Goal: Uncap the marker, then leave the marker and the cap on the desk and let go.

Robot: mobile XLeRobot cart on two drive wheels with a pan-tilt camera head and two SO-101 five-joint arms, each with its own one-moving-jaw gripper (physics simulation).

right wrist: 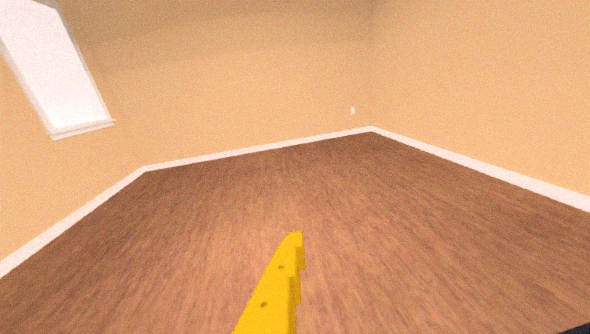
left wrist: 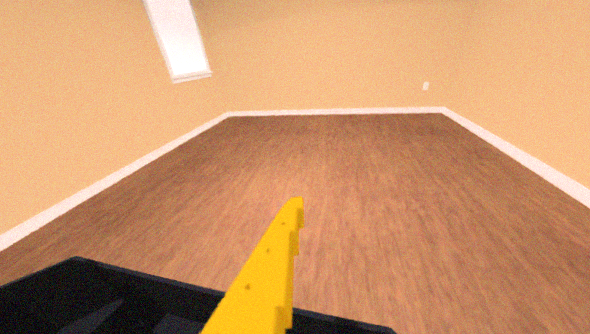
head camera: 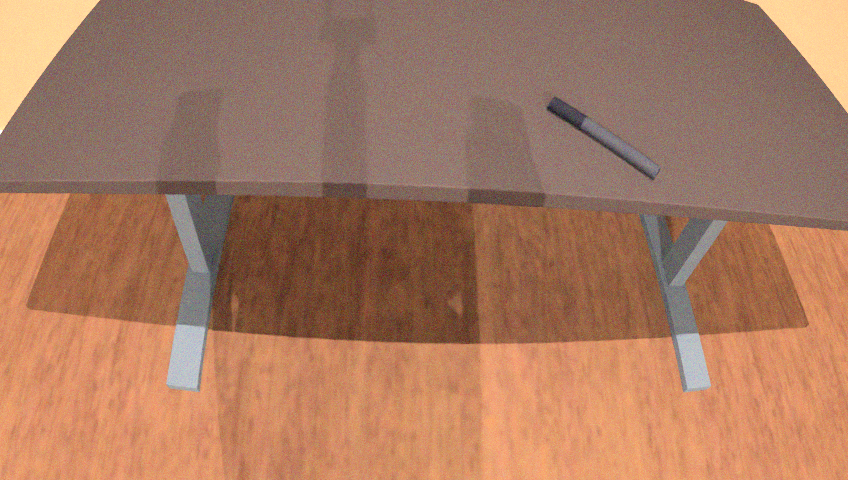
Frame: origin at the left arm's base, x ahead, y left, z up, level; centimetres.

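Seen in the pictures: left end effector, tool point: (left wrist: 303, 208); right end effector, tool point: (right wrist: 303, 244).
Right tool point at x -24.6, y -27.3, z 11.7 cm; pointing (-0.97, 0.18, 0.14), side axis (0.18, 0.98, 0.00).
Observation:
Pixels of each thing's top centre, then the offset from my right tool point to it. Level surfaces: height alone.
- marker, middle of its top: (head camera: 607, 132) dz -15.3, dx +81.3, dy -15.5 cm
- desk, its level: dz -17.2 cm
- dark cap, middle of its top: (head camera: 569, 107) dz -15.3, dx +85.2, dy -11.1 cm
- wooden floor, its level: dz -89.2 cm
The marker (head camera: 618, 144) lies on the right part of the desk (head camera: 404, 118) in the head view, slanting, with its grey body toward the front edge. The dark cap (head camera: 565, 112) is on its far left end. In the left wrist view one notched yellow jaw of my left gripper (left wrist: 300, 200) shows, so it is fully open and empty. In the right wrist view one notched yellow jaw of my right gripper (right wrist: 300, 234) shows, also fully open and empty. Neither gripper shows in the head view, and the marker does not show in either wrist view.
The desk's front edge runs across the head view, above two grey legs (head camera: 189, 350) (head camera: 693, 356) whose feet reach forward on the wooden floor (head camera: 357, 404). Shadows fall on the desk top. A black tray-like part (left wrist: 150, 285) shows low in the left wrist view.

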